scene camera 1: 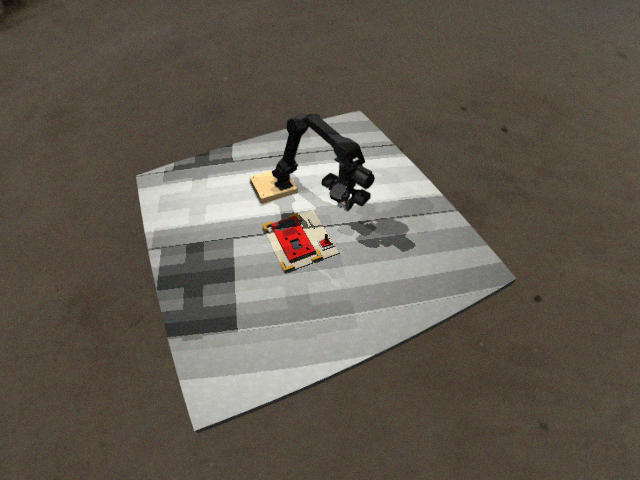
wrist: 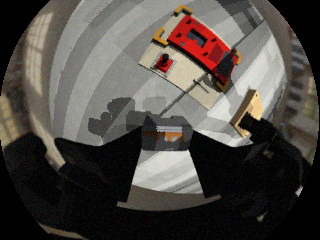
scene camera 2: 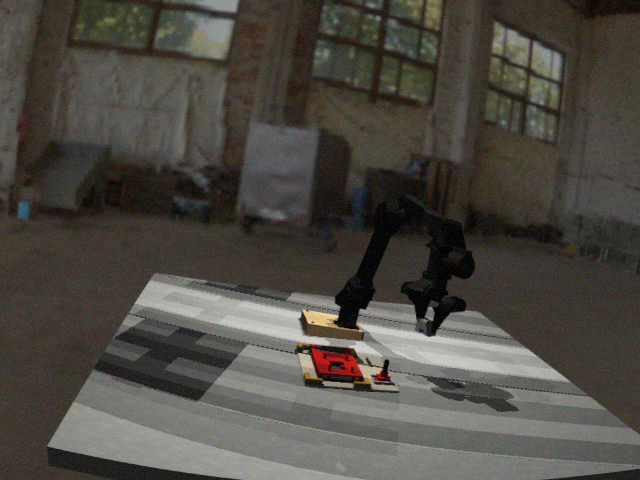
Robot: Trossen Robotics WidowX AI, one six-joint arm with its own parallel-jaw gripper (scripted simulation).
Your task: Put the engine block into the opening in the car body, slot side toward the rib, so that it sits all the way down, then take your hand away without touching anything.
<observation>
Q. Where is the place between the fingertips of my gripper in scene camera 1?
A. At 344,204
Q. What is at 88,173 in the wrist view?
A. My gripper.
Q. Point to an engine block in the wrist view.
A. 169,135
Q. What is my gripper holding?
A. An engine block.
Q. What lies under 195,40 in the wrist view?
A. A red car body.
</observation>
